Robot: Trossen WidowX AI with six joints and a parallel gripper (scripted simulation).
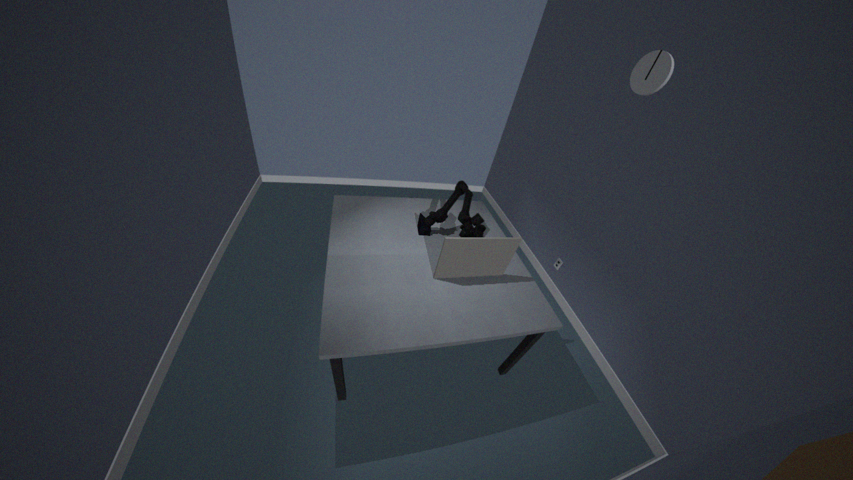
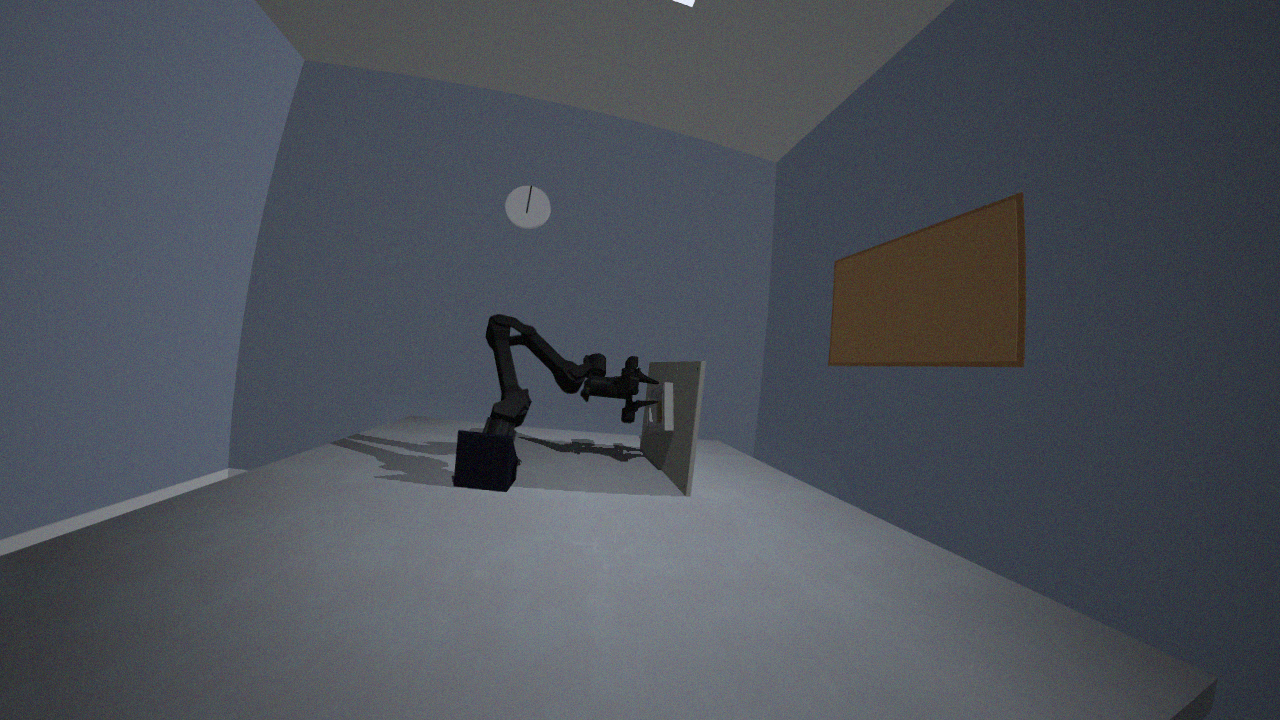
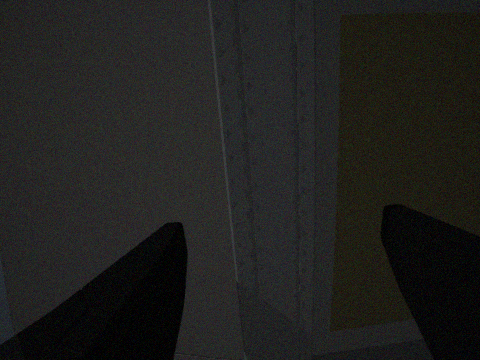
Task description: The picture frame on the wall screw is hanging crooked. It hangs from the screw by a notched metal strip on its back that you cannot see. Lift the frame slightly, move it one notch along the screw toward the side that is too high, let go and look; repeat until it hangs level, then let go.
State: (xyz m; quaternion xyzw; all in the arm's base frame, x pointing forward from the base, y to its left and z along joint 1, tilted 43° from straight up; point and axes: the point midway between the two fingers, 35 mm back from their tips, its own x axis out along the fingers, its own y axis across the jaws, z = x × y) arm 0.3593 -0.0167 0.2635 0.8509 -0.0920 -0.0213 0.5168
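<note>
My gripper tip is 10 mm short of the picture frame, 10 mm to the left of it and 50 mm above it. Round my gripper tip: wall panel: 20 mm ahead, 60 mm below.
</note>
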